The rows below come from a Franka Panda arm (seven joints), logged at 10 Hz.
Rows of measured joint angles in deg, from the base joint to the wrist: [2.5, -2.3, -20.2, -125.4, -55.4, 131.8, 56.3]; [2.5, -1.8, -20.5, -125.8, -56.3, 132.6, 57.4]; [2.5, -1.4, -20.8, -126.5, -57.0, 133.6, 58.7]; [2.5, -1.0, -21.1, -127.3, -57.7, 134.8, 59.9]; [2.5, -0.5, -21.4, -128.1, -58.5, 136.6, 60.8]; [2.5, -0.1, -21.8, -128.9, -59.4, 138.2, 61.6]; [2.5, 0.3, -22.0, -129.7, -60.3, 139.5, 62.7]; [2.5, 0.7, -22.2, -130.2, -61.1, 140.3, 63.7]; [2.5, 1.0, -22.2, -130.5, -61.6, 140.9, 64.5]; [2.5, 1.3, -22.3, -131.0, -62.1, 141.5, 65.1]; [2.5, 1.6, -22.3, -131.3, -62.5, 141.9, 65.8]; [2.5, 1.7, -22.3, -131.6, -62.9, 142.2, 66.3]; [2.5, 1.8, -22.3, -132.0, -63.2, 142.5, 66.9]
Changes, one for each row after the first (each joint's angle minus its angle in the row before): [0.0, 0.5, -0.3, -0.4, -0.9, 0.8, 1.1]; [0.0, 0.4, -0.3, -0.7, -0.7, 1.0, 1.3]; [0.0, 0.4, -0.3, -0.8, -0.7, 1.2, 1.2]; [0.0, 0.5, -0.3, -0.8, -0.8, 1.8, 0.9]; [0.0, 0.4, -0.4, -0.8, -0.9, 1.6, 0.8]; [0.0, 0.4, -0.2, -0.8, -0.9, 1.3, 1.1]; [0.0, 0.4, -0.2, -0.5, -0.8, 0.8, 1.0]; [0.0, 0.3, 0.0, -0.3, -0.5, 0.6, 0.8]; [0.0, 0.3, -0.1, -0.5, -0.5, 0.6, 0.6]; [0.0, 0.3, 0.0, -0.3, -0.4, 0.4, 0.7]; [0.0, 0.1, 0.0, -0.3, -0.4, 0.3, 0.5]; [0.0, 0.1, 0.0, -0.4, -0.3, 0.3, 0.6]
